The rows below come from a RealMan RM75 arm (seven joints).
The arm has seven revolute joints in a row. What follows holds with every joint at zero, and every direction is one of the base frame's. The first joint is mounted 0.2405 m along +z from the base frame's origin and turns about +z. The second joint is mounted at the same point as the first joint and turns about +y. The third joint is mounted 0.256 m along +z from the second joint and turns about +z. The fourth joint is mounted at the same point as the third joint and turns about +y. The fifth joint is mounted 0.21 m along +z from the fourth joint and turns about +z. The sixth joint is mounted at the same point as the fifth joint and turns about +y. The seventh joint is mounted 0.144 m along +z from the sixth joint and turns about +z. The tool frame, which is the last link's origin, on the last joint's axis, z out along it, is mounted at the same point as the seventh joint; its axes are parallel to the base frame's.
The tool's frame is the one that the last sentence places.
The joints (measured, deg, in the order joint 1, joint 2, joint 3, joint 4, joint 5, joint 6, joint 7), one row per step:
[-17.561 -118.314 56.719 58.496 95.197 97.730 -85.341]
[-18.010 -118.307 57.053 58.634 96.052 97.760 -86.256]
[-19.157 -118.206 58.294 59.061 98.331 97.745 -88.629]
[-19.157 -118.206 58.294 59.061 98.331 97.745 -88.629]
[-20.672 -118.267 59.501 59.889 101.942 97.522 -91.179]
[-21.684 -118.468 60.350 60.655 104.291 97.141 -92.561]
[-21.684 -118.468 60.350 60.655 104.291 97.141 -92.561]
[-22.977 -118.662 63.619 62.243 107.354 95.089 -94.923]
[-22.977 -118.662 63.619 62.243 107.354 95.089 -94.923]
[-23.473 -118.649 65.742 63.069 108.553 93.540 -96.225]
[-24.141 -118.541 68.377 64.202 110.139 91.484 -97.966]
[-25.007 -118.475 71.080 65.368 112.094 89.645 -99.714]
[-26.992 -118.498 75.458 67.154 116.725 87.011 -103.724]
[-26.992 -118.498 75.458 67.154 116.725 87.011 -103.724]
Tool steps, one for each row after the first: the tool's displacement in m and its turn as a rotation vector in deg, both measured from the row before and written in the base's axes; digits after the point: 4 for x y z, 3 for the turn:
[0.0015 0.0009 -0.0020 -1.074 0.673 0.157]
[0.0037 0.0022 -0.0056 -2.882 2.126 0.295]
[0.0000 0.0000 0.0000 0.000 0.000 0.000]
[0.0039 0.0034 -0.0067 -2.879 3.493 0.162]
[0.0035 0.0028 -0.0046 -1.354 2.399 -0.245]
[0.0000 0.0000 0.0000 0.000 0.000 0.000]
[0.0073 0.0050 -0.0103 -1.682 4.395 -0.710]
[0.0000 0.0000 0.0000 0.000 0.000 0.000]
[0.0036 0.0027 -0.0055 -0.468 2.226 -0.300]
[0.0046 0.0040 -0.0060 -0.234 2.918 -0.451]
[0.0054 0.0037 -0.0064 -0.332 3.170 -0.859]
[0.0089 0.0063 -0.0113 -0.678 6.195 -1.052]
[0.0000 0.0000 0.0000 0.000 0.000 0.000]

